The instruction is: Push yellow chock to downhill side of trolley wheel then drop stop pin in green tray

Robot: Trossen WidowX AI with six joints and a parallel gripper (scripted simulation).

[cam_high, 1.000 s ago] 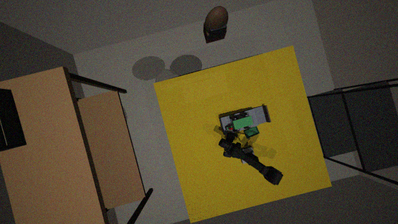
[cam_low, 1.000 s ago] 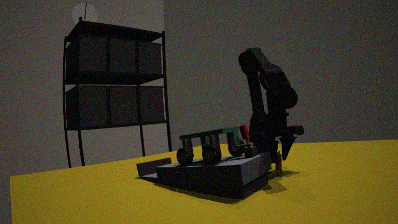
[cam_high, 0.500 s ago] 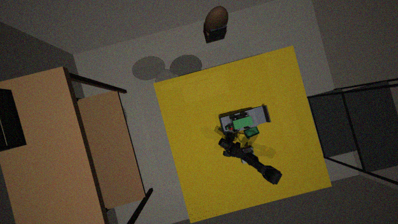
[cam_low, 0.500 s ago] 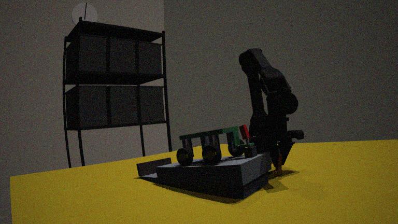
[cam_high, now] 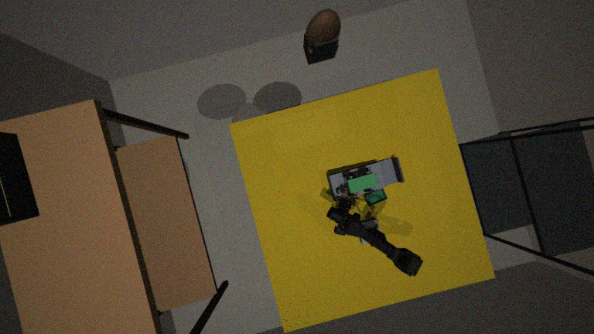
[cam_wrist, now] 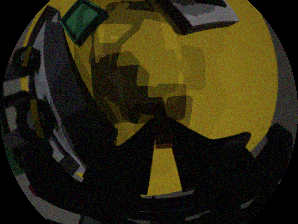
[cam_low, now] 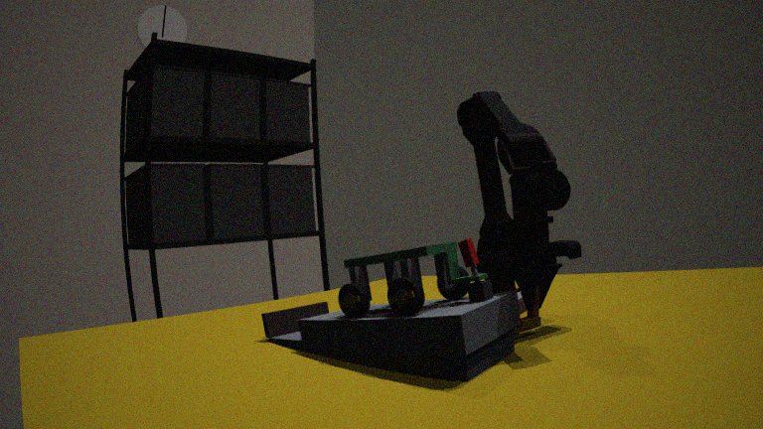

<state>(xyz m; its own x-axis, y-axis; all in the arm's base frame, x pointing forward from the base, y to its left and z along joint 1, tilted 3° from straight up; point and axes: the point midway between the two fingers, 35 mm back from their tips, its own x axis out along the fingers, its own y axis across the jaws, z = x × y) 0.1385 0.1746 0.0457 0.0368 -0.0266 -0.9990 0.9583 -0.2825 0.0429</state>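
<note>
Now: gripper tip 140 mm short of the red-headed stop pin, 10 mm to the left of it and 90 mm below it. From my gripper tip the other things lie so: trolley (180 mm ahead, 110 mm to the right, 70 mm above); low stop lip (220 mm ahead, 370 mm to the right, 10 mm below); chock (20 mm ahead, 10 mm to the right, 10 mm below).
</note>
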